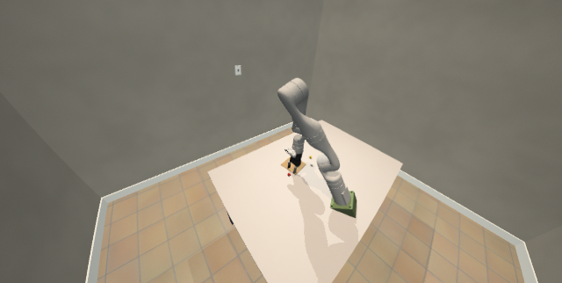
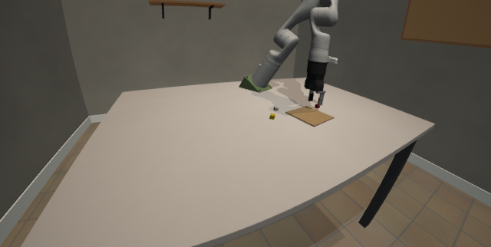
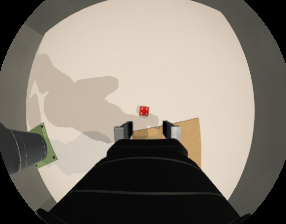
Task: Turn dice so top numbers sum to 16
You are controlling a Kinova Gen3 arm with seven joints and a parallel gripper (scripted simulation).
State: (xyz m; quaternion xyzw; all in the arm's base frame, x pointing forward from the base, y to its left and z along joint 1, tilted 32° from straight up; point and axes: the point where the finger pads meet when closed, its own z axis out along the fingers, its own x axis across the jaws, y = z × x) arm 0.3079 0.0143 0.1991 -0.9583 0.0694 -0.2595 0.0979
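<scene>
Right now my hand is 3 cm to the right of the red die and 4 cm above it. Also, from my hand: white die: 6 cm behind, 17 cm to the right, 4 cm below; tan mat: 4 cm ahead, 7 cm to the right, 4 cm below; yellow die: 1 cm behind, 23 cm to the right, 4 cm below.
</scene>
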